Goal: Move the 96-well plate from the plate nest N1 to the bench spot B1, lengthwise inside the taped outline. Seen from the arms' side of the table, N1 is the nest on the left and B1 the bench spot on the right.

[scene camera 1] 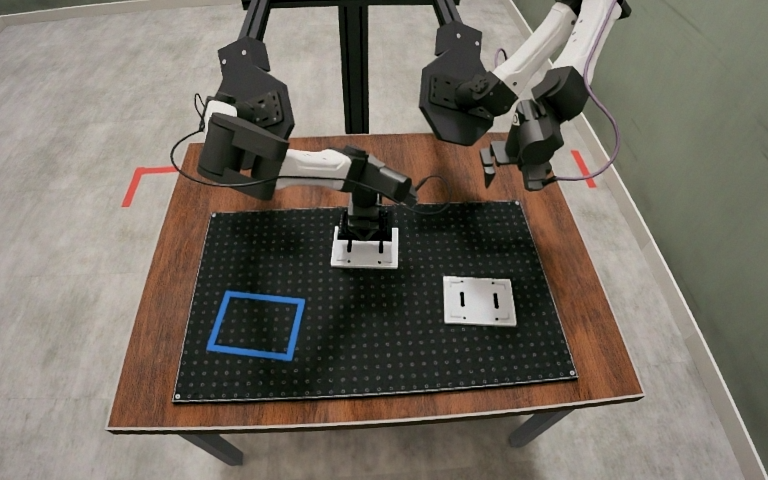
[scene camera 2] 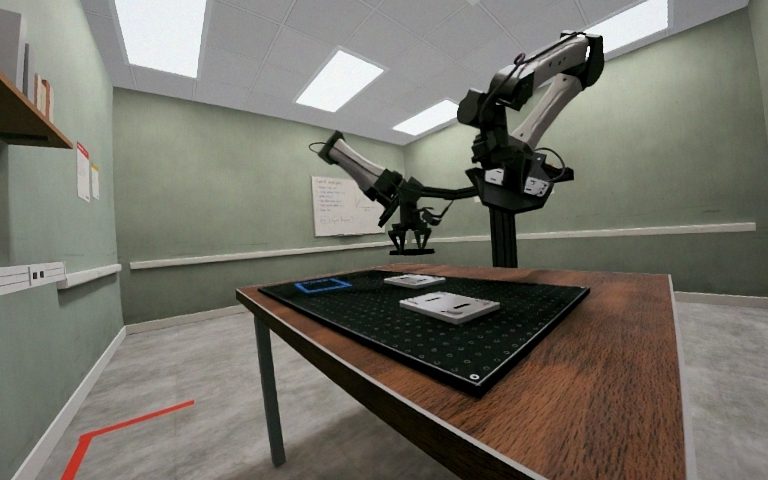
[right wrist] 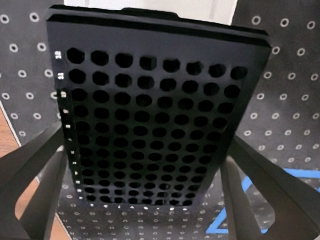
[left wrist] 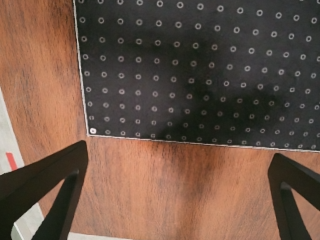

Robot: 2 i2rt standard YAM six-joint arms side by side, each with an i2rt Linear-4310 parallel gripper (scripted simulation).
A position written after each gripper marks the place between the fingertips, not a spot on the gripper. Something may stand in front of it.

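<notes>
Black 96-well plate (scene camera 1: pixel 384 234), (right wrist: pixel 149 143); out of frame in the left wrist view. Left gripper (scene camera 2: pixel 500 196), (scene camera 1: pixel 507 185), (left wrist: pixel 179 157). Right gripper (scene camera 1: pixel 365 226), (scene camera 2: pixel 411 254), (right wrist: pixel 147 132).
</notes>
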